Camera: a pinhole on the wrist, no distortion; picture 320 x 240 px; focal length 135.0 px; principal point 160.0 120.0 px. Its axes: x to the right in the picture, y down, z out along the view. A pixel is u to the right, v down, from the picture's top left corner.
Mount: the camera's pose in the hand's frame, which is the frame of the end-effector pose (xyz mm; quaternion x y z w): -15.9 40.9 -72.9 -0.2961 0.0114 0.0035 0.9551
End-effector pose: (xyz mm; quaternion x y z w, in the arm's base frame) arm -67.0 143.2 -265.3 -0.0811 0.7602 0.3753 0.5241
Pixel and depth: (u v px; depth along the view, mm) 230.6 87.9 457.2
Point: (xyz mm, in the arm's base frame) -12.8 590.2 -424.5
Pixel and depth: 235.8 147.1 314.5
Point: -171.8 475.0 -300.9
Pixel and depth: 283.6 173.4 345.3
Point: -287.3 554.8 -379.1
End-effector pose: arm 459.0 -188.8 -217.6 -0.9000 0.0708 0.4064 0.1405
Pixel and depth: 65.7 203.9 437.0
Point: 26.4 -627.5 -169.0
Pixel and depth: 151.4 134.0 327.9
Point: 250.0 -374.7 -356.8
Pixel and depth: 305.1 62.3 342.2
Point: 467.8 -213.9 -689.2
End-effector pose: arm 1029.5 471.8 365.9 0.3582 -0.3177 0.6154 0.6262
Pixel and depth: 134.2 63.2 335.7
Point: 924.7 191.9 467.0
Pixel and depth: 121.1 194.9 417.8
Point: 562.7 273.7 360.5
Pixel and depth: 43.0 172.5 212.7
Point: 795.0 311.1 246.3
